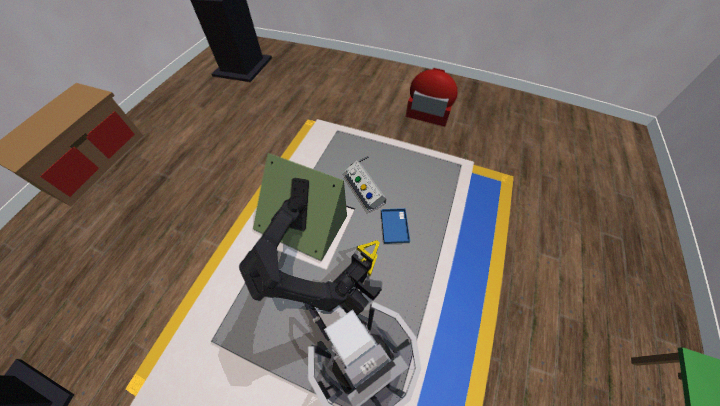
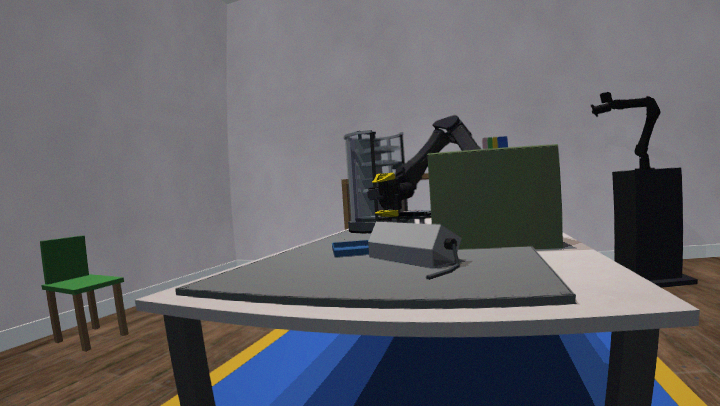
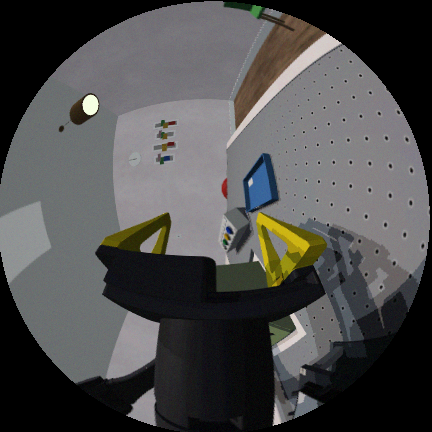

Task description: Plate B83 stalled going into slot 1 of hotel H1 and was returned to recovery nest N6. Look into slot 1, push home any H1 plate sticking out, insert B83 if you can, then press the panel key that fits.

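Places are measured from the arm's base along level axes (x back, y up, z left), in millimetres.
Pixels of known places: gripper, between the fingertips: (image 1: 377,248) (image 2: 375,198) (image 3: 213,216); arm's base, origin of its link: (image 1: 299,204) (image 2: 487,190).
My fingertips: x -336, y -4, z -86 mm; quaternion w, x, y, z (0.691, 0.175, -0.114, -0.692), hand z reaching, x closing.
Note:
Ahead of a thing's pixels: the offset from my fingertips to its top centre.
Hotel H1 (image 1: 351,336) (image 2: 360,176) is a tall, clear-walled tower with a white top and several shelves. My gripper (image 1: 371,257) (image 2: 378,196) (image 3: 213,216) is open, its yellow fingers wide apart with nothing between them. It is beside the hotel, above the table, pointing away from the hotel towards the panel end. The inside of slot 1 and any H1 plate sticking out cannot be made out. Plate B83 and nest N6 cannot be identified; the arm covers much of that area. The grey key panel @(dy -52, dx +138, dz +321 mm) (image 1: 364,185) (image 2: 403,244) (image 3: 234,230) has white, green, yellow and blue keys.
A blue tray @(dy -118, dx -37, dz +175 mm) (image 1: 394,225) (image 2: 350,248) (image 3: 261,187) with a white label lies beside the panel. The big green wedge-shaped stand (image 1: 322,216) (image 2: 496,201) (image 3: 240,276) carries the arm's base. A black cable runs from the panel's end.

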